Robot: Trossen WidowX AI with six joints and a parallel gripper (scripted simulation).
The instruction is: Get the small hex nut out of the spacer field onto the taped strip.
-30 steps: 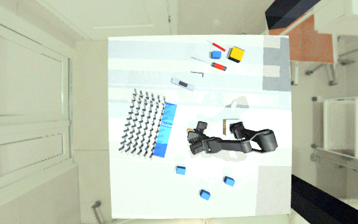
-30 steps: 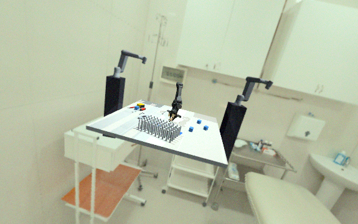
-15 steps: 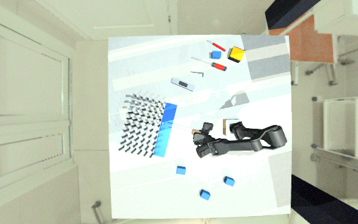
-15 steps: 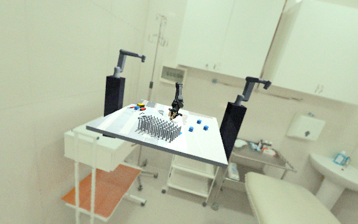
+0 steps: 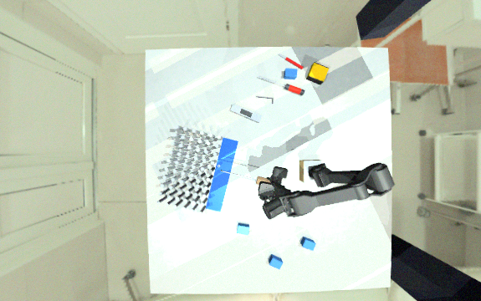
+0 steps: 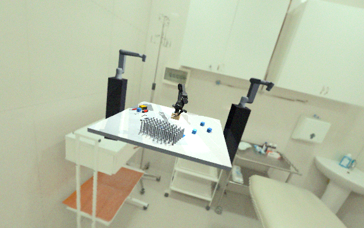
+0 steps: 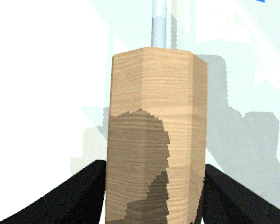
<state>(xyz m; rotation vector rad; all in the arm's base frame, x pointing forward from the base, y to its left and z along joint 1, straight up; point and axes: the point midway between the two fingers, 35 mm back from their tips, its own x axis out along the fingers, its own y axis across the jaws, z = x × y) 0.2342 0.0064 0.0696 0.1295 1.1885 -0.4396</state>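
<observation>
Right now the hook tool is 100 mm ahead of my gripper tip and 40 mm to the right of it. From my gripper tip the other things lie so: blue taped strip: 210 mm ahead, 120 mm below, 50 mm to the right; yellow block: 480 mm to the right, 370 mm behind, 100 mm below; grey flat tool: 340 mm to the right, 110 mm below, 30 mm ahead.
</observation>
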